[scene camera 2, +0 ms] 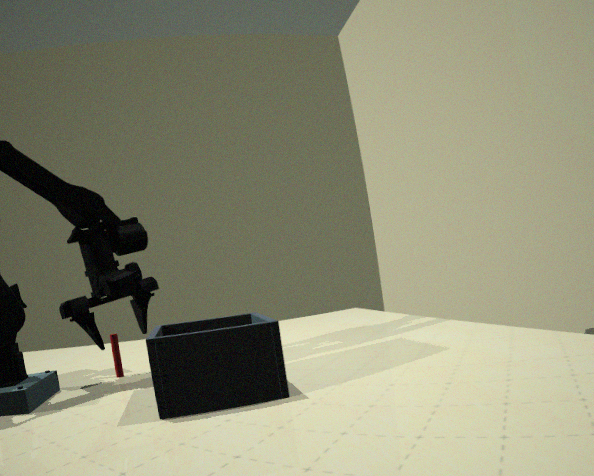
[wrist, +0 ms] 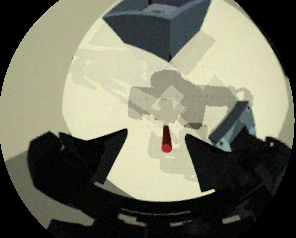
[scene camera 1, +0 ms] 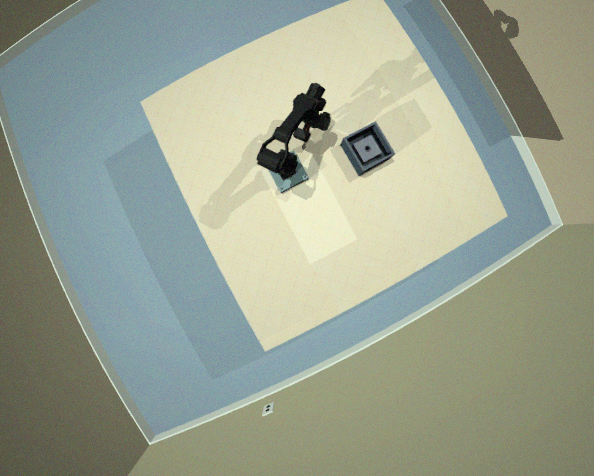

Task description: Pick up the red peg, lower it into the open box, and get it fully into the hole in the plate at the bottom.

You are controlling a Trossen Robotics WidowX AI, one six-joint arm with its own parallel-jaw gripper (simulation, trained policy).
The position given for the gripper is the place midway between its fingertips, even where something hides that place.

Observation:
In view: the gripper [scene camera 2: 124,341] and a dark box [scene camera 2: 201,366].
The dark box also shows in scene camera 1 [scene camera 1: 373,129]. The gripper is seen too in the wrist view [wrist: 156,134].

